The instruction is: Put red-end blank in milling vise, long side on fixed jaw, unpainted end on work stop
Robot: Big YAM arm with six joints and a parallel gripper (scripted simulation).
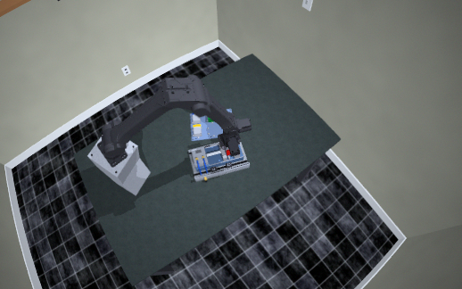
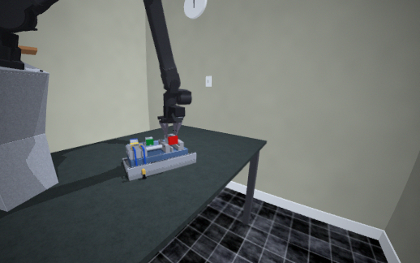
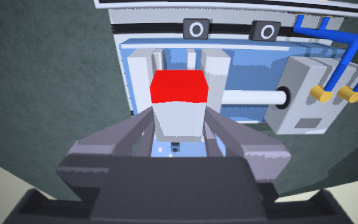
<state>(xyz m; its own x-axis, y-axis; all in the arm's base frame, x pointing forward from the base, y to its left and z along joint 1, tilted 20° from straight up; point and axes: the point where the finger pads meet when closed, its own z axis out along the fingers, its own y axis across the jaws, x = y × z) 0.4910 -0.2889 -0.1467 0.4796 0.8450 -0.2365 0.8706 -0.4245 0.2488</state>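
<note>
The work stop lies 4 cm to the left of my hand, 3 cm below it and 3 cm ahead of it. Round my hand: blue plate: 22 cm to the left, 12 cm below, 7 cm ahead; then yellow-ended blank: 24 cm to the left, 10 cm below, 2 cm behind; then green-ended blank: 26 cm to the left, 10 cm below, 10 cm ahead.
</note>
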